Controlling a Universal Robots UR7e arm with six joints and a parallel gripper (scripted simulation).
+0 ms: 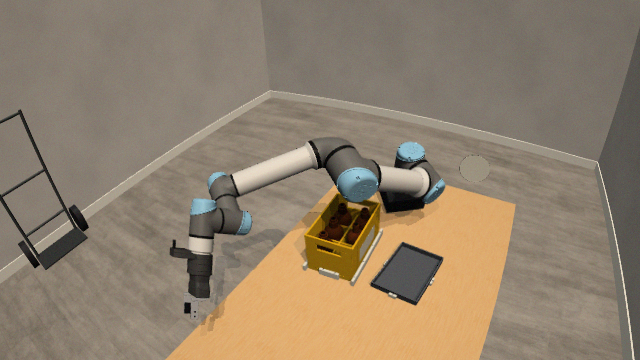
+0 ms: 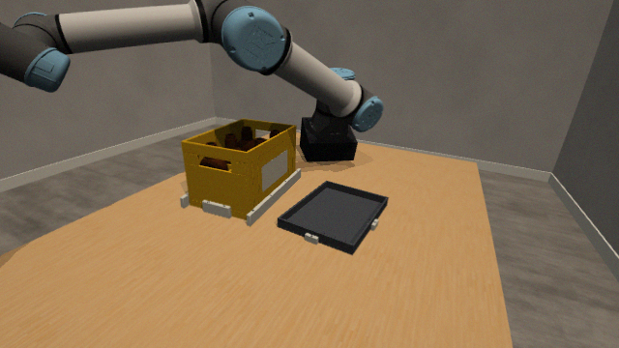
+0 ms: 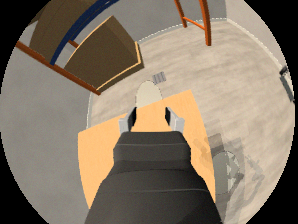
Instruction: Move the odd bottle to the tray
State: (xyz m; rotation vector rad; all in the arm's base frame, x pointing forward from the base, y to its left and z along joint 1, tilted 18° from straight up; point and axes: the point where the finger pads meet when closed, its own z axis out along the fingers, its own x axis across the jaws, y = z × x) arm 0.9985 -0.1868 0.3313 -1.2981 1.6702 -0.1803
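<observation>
The yellow crate is 650 mm behind my hand, 150 mm below it and 70 mm to the left of it. The rest, counted from my hand: dark tray (680 mm behind, 350 mm to the left, 220 mm below); bottle (660 mm behind, 140 mm below, 120 mm to the left).
</observation>
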